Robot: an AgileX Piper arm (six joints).
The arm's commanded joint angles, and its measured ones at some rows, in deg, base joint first. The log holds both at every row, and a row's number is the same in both.
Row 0, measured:
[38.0, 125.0, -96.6, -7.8, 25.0, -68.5]
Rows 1 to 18, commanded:
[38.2, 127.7, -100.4, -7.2, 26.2, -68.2]
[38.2, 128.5, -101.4, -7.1, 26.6, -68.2]
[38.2, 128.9, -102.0, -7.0, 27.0, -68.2]
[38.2, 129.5, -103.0, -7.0, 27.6, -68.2]
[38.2, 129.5, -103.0, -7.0, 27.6, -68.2]
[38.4, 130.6, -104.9, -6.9, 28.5, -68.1]
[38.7, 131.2, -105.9, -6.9, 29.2, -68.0]
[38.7, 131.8, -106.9, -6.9, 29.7, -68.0]
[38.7, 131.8, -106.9, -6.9, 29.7, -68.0]
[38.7, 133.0, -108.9, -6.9, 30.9, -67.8]
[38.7, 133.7, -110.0, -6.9, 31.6, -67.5]
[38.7, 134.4, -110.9, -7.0, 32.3, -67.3]
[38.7, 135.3, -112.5, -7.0, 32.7, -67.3]
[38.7, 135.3, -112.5, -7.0, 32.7, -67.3]
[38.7, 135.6, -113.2, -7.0, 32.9, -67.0]
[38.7, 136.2, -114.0, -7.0, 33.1, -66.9]
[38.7, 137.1, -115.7, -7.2, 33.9, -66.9]
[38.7, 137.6, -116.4, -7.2, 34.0, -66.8]
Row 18, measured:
[38.6, 136.4, -114.4, -7.2, 32.8, -67.3]
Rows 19 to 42, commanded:
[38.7, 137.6, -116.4, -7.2, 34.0, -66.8]
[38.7, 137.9, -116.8, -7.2, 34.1, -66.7]
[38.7, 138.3, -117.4, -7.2, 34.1, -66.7]
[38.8, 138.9, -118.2, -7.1, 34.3, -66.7]
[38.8, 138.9, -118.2, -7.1, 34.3, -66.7]
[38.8, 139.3, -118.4, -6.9, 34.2, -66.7]
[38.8, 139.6, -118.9, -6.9, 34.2, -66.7]
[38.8, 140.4, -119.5, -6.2, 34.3, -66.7]
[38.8, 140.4, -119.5, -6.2, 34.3, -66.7]
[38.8, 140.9, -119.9, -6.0, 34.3, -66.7]
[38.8, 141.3, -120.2, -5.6, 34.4, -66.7]
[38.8, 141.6, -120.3, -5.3, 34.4, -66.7]
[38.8, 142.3, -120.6, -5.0, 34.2, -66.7]
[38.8, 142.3, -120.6, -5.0, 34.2, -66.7]
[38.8, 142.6, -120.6, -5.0, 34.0, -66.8]
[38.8, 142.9, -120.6, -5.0, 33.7, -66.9]
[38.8, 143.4, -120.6, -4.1, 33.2, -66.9]
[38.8, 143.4, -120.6, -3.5, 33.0, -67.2]
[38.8, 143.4, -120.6, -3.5, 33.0, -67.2]
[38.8, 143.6, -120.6, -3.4, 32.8, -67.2]
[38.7, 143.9, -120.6, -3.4, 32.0, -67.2]
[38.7, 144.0, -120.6, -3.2, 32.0, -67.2]
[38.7, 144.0, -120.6, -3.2, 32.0, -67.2]
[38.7, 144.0, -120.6, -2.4, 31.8, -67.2]
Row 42, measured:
[38.7, 143.4, -120.4, -3.8, 32.1, -67.2]
